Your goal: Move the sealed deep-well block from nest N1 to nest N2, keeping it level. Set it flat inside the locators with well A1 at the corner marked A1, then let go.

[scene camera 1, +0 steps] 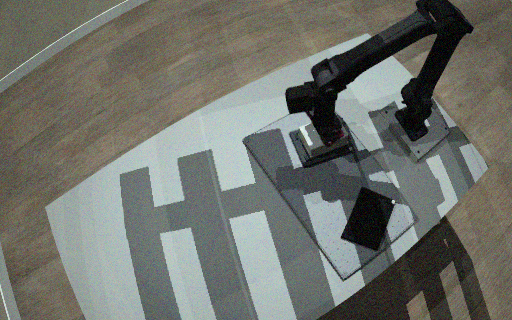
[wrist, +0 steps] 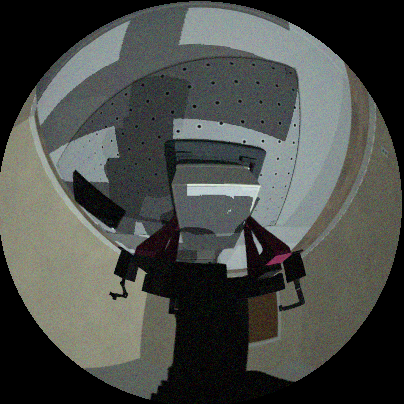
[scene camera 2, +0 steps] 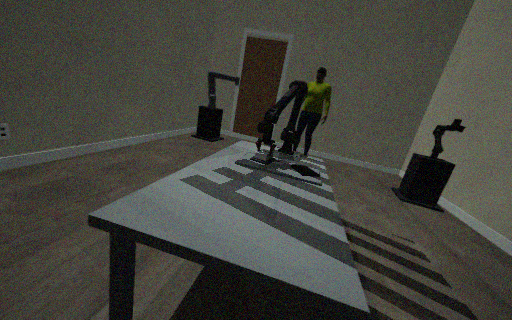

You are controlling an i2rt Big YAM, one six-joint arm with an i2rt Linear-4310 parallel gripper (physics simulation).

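Frame: origin at the arm's base, x ahead, y left, z up, level; metres.
Where they show: gripper, between the fingertips: (scene camera 1: 322, 134) (wrist: 212, 215) (scene camera 2: 264, 153); arm's base, origin of its link: (scene camera 1: 411, 124) (scene camera 2: 285, 152).
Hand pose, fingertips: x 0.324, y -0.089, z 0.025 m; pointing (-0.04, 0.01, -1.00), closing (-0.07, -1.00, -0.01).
Each offset is from my fingertips to the top centre of the thing.
The sealed deep-well block @(0.006 m back, 0.001 m left, 0.019 m up) (scene camera 1: 315, 143) (scene camera 2: 262, 156) (wrist: 214, 203) is a pale box. It sits level in the dark nest N1 @(0.000 m ahead, 0.002 m left, 0.026 m down) (scene camera 1: 299, 152) (wrist: 214, 148) at the far end of the perforated board (scene camera 1: 331, 228) (wrist: 233, 86). My gripper (scene camera 1: 332, 138) (scene camera 2: 265, 147) (wrist: 212, 215) comes straight down on the block's near end. Its magenta fingers press against the two long sides, shut on the block. Nest N2 @(0.007 m back, 0.285 m left, 0.026 m down) (scene camera 1: 369, 219) (scene camera 2: 303, 170) (wrist: 96, 201) is a flat black rectangle at the board's other end, empty, with a small white mark @(0.100 m back, 0.281 m left, 0.032 m down) (scene camera 1: 393, 201) at one corner.
My arm's base (scene camera 1: 408, 117) (scene camera 2: 288, 143) stands beside the board. Striped shadows cross the table. Off the table are a person in a yellow shirt (scene camera 2: 316, 98), another arm on a black pedestal (scene camera 2: 210, 120) and a brown door (scene camera 2: 259, 86).
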